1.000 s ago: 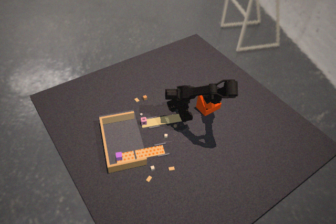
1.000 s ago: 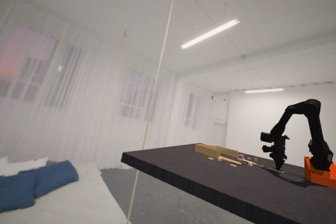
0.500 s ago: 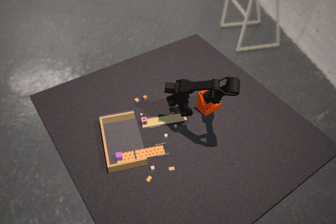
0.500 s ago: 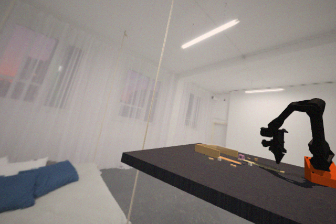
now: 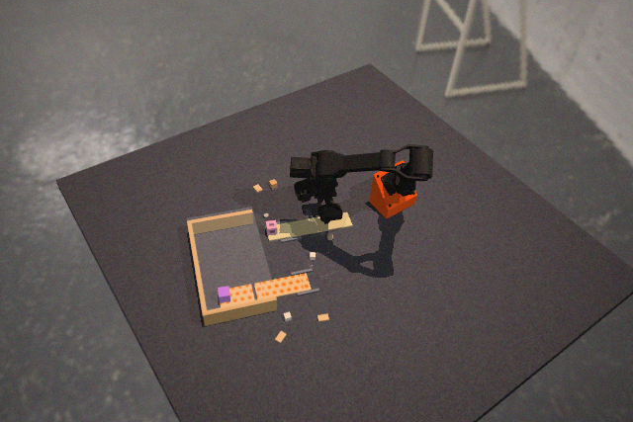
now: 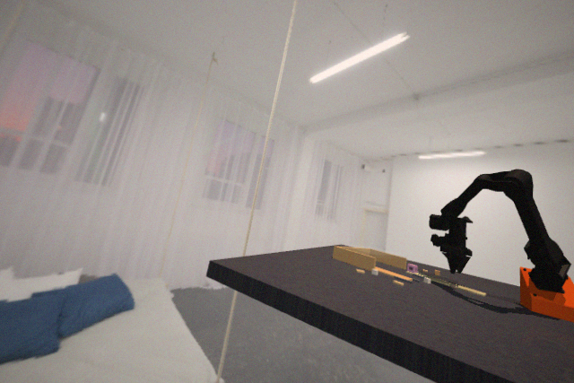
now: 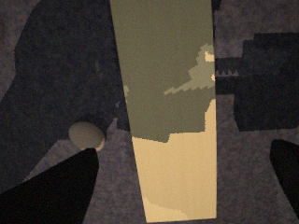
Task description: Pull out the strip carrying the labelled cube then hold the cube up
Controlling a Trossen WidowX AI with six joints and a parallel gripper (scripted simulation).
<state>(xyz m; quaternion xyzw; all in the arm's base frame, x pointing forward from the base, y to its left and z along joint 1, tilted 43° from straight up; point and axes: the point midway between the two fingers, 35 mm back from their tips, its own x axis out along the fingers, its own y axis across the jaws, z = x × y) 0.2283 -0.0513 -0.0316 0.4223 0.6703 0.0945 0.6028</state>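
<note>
The plain strip lies 4 cm ahead of my gripper tip, 1 cm to the right of it and 5 cm below it. From my gripper tip the other things lie so: labelled cube 14 cm ahead, 7 cm to the right, 3 cm below.
</note>
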